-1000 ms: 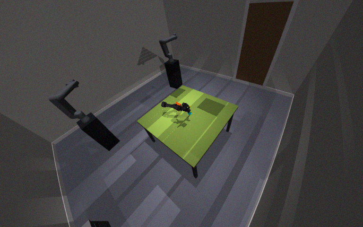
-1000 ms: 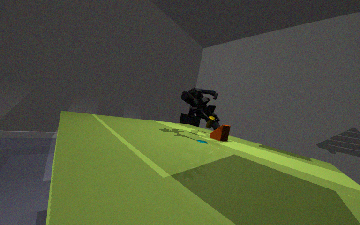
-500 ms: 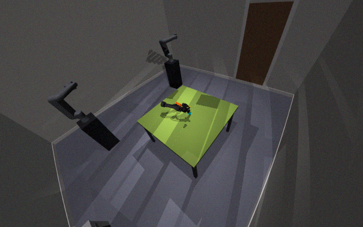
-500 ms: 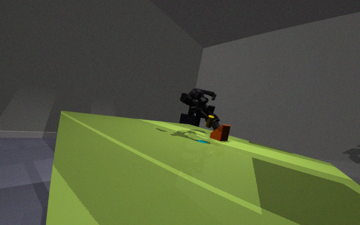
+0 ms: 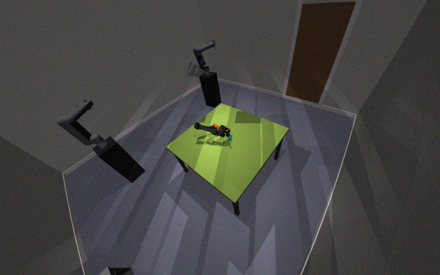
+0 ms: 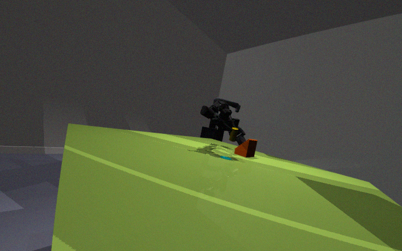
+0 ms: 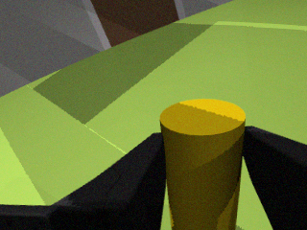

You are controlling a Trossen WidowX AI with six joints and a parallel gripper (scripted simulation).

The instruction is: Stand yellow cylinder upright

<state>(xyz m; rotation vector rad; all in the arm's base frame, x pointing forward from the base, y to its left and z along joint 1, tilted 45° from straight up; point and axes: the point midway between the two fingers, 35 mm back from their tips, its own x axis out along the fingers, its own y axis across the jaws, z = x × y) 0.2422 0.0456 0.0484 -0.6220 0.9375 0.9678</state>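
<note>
The cyan circle lies 20 mm to the right of my gripper tip and 150 mm below it. Round my gripper tip: yellow tall cylinder (10 mm behind, 20 mm below).
</note>
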